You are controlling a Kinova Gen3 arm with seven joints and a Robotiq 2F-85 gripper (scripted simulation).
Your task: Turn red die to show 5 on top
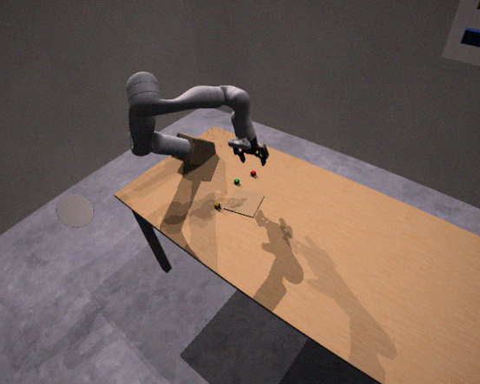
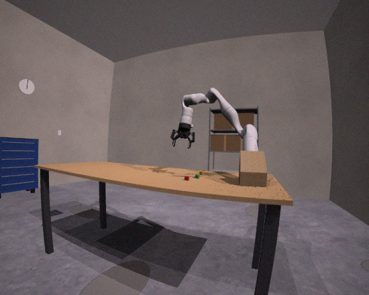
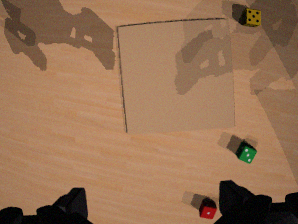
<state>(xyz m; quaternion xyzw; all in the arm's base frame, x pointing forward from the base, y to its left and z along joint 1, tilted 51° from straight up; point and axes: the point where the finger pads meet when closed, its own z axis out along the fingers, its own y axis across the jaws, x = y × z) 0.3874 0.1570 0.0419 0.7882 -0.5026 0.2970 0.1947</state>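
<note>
My gripper is now 17 cm above the green die and 11 cm past it. From my hand the other things lie so: tan mat (18 cm below, 7 cm to the right); yellow die (17 cm to the right, 17 cm below, 7 cm behind); red die (17 cm below, 9 cm to the left, 9 cm behind).
</note>
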